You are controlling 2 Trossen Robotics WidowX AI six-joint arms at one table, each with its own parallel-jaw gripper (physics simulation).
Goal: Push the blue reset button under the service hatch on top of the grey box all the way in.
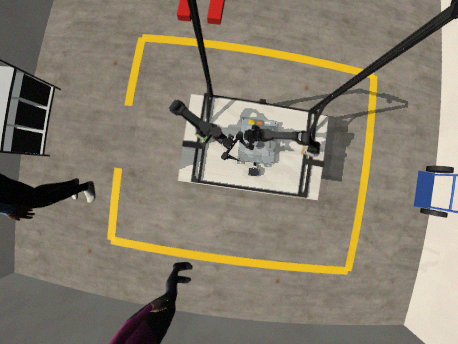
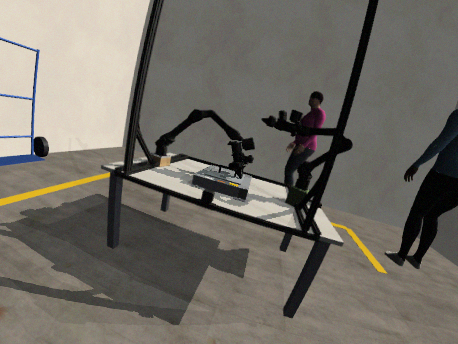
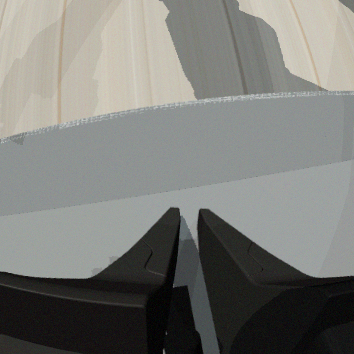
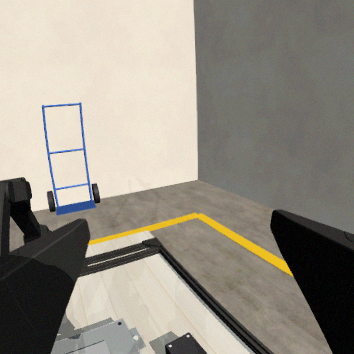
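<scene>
The grey box stands on the table. Its hatch is a lighter panel that appears to lie flat on top. The black hatch handle shows low between the left fingers, partly hidden by them. My left gripper is low over the box, its fingers closed around the handle with a narrow gap between the tips. The blue reset button does not show. My right gripper is open and empty, raised high above the table.
A small black block lies beside the box. Black frame posts rise from the table's ends. A person in a magenta top stands beyond the table. A blue hand truck stands by the wall.
</scene>
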